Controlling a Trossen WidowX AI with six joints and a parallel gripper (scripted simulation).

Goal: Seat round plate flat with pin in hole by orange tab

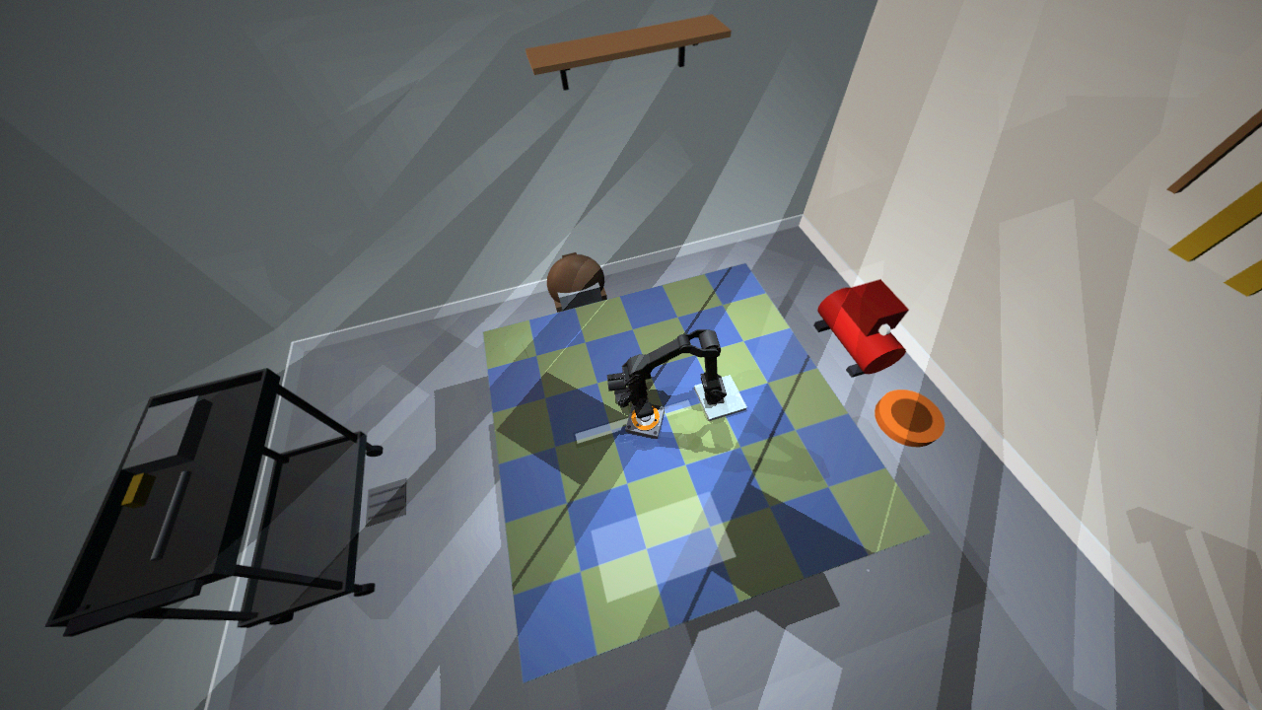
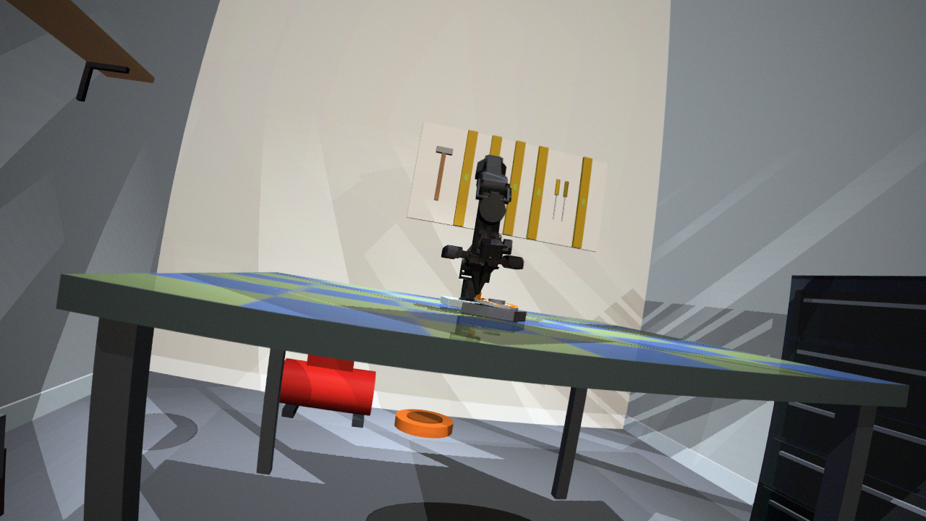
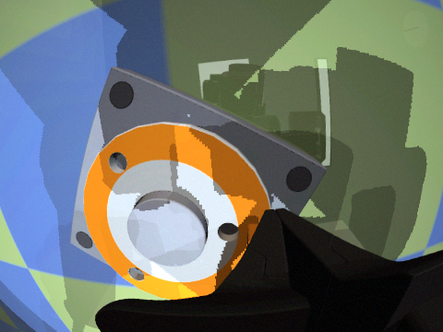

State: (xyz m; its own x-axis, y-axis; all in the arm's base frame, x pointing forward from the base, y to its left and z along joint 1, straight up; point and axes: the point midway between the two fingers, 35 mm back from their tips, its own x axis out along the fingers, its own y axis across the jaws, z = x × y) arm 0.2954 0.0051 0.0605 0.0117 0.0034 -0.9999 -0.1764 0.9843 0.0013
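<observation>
The plate lies 20 mm behind my gripper tip, 30 mm to the left of it and 10 mm below it. From my gripper tip the other things lie so: grey square base: 20 mm behind, 50 mm to the left, 20 mm below.
</observation>
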